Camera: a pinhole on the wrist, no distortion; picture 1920 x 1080 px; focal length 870.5 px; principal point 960.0 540.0 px. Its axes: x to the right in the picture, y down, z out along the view. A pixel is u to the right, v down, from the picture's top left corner.
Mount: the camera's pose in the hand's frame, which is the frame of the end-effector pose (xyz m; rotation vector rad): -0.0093 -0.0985 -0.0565 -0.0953 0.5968 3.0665
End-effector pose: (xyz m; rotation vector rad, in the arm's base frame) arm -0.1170 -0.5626 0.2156 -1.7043 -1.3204 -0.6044
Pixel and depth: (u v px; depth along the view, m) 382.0 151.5 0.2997
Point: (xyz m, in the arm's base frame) 0.0440 -0.3230 0.2171
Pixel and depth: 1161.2 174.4 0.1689
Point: -0.1151 -0.5326 0.1252
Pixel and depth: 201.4 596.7 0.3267
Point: -0.0679 -0.1987 0.2817
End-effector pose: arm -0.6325 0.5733 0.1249 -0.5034 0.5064 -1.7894
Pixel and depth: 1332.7 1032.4 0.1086
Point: -0.6686 0.6583 0.2377
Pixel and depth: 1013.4 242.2 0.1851
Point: -0.5500 0.5864 0.1791
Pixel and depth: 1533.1 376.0 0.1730
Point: -0.5527 0.6940 0.1845
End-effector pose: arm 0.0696 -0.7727 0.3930 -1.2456 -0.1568 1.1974
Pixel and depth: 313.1 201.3 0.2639
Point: -0.0194 -0.5528 0.2971
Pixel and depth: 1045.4 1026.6 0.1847
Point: 0.0263 -0.6877 0.5697
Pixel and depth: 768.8 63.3 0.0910
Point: 0.0768 -0.7582 0.4079
